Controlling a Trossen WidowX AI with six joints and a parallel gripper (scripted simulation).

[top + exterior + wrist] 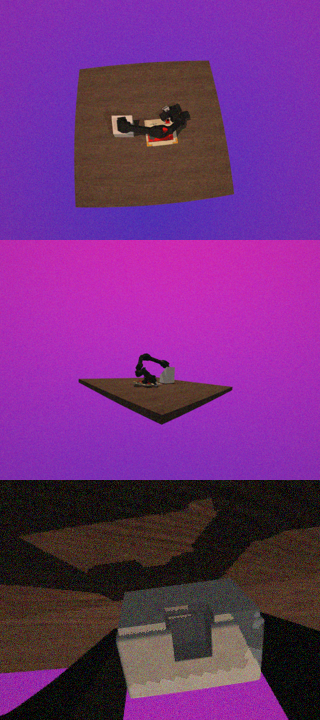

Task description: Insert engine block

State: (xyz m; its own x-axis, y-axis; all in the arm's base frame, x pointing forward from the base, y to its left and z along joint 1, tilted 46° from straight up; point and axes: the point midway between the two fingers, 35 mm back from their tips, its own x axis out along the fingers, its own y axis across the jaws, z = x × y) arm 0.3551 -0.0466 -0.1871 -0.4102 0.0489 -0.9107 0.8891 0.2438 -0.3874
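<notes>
Now: the engine block 10 mm to the right of my gripper tip.
</notes>
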